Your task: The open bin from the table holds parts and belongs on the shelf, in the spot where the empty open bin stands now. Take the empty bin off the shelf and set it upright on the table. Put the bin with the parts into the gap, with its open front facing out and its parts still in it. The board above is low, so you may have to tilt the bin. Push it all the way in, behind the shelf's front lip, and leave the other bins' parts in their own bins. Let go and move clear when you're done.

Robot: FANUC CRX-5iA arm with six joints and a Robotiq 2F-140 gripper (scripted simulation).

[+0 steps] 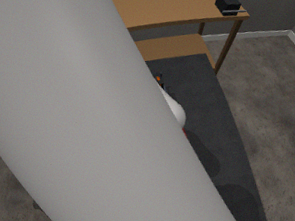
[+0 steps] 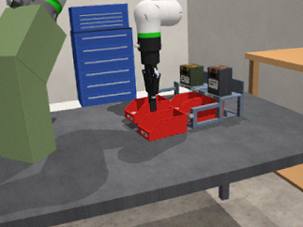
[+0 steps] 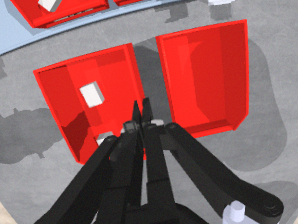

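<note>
My hand is 10 mm short of the part, 70 mm to the right of it and 60 mm above it. From my hand the other things lie so: grey shelf: 230 mm ahead, 100 mm to the left, 40 mm below; dark box: 320 mm ahead, 60 mm above.
</note>
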